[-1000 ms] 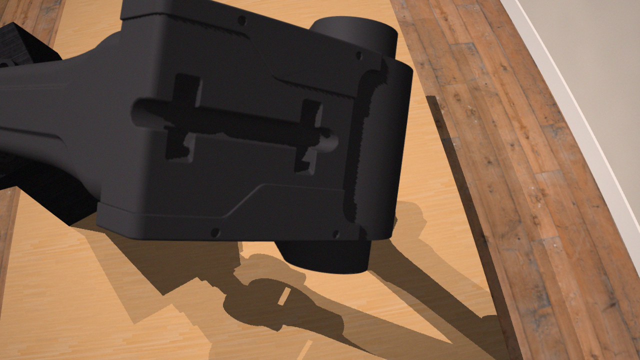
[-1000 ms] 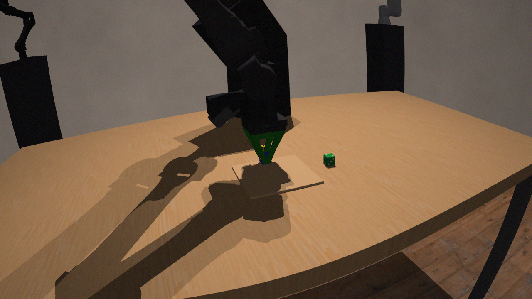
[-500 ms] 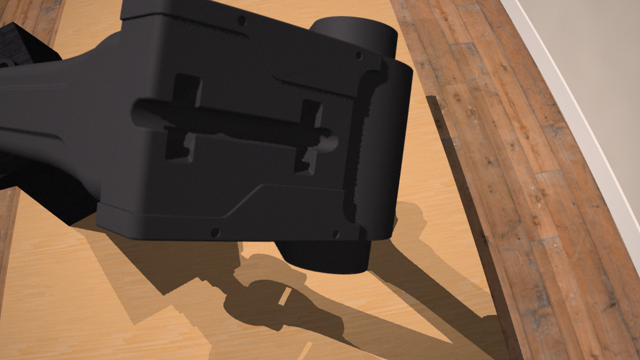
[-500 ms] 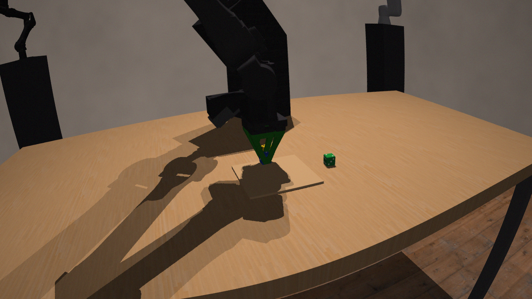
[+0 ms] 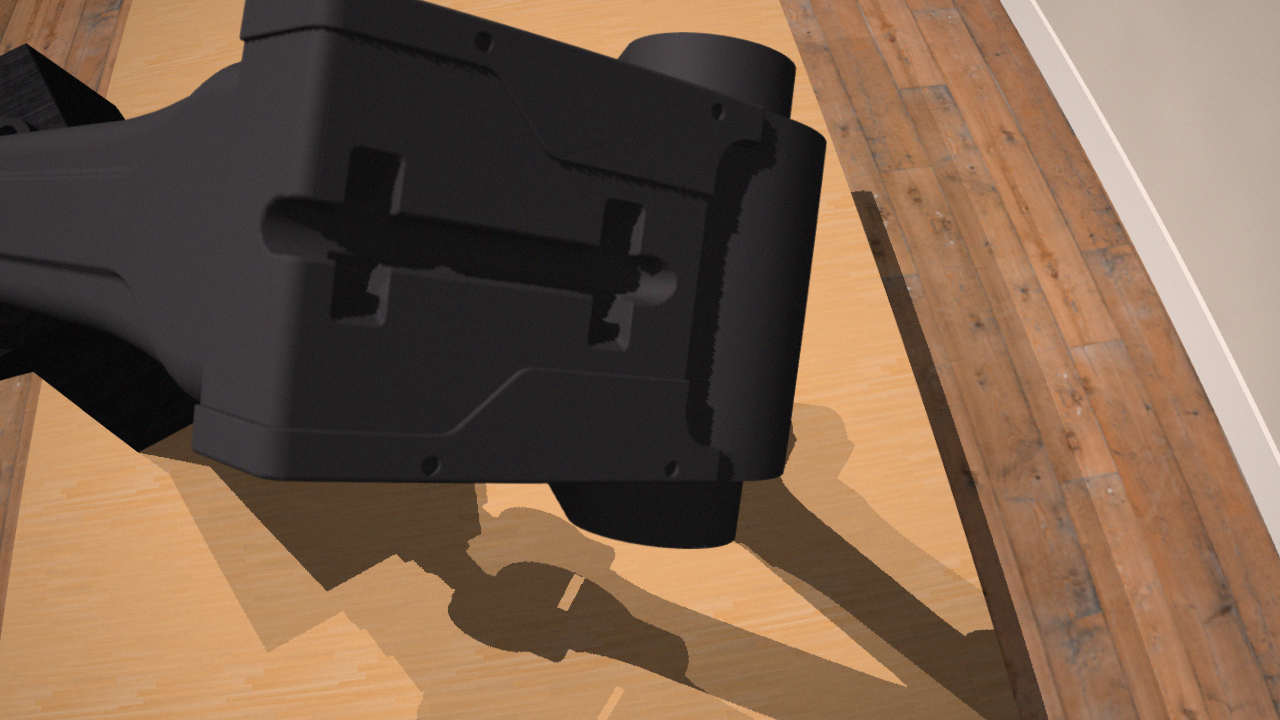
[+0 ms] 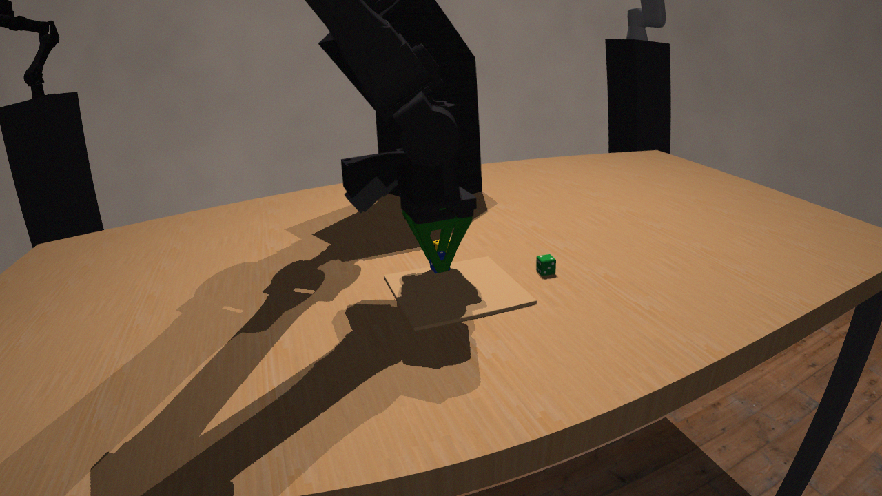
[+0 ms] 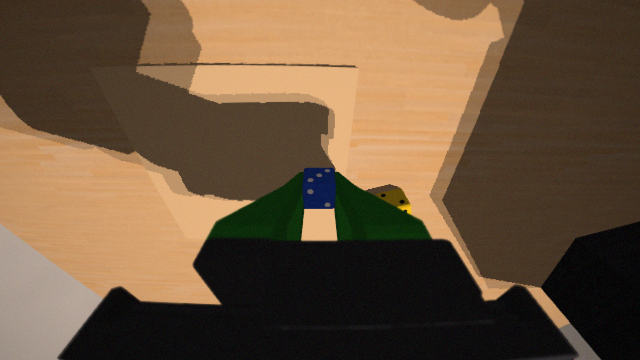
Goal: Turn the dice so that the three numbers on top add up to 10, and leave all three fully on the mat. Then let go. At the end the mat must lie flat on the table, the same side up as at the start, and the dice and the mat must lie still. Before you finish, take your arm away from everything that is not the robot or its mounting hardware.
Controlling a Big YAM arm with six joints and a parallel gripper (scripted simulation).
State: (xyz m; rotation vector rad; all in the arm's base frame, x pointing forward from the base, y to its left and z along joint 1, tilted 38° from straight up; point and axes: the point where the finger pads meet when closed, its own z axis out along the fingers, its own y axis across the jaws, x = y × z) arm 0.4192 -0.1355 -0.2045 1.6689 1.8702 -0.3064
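Now: hand right at the blue die. Round my hand: green die 12 cm to the left, 5 cm ahead, 1 cm below; tan mat 5 cm ahead, 1 cm below; yellow die 6 cm behind, 2 cm to the left, 1 cm below.
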